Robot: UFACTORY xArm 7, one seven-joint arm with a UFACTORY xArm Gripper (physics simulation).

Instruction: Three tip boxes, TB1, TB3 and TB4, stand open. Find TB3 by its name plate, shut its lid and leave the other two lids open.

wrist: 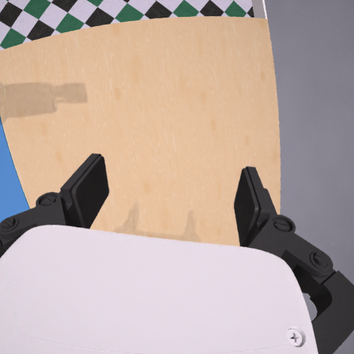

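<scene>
My gripper (170,179) is open, its two black fingers wide apart with no object between them. It hangs above the wooden table top (165,100), and its shadow falls on the wood below. The tip boxes TB1, TB3 and TB4, their lids and their name plates do not show in this view.
A blue surface (11,180) shows at the left edge. A green, black and white checkered area (72,22) lies beyond the far edge of the table. The table's right edge borders grey floor (317,110). A further shadow falls on the wood at the left.
</scene>
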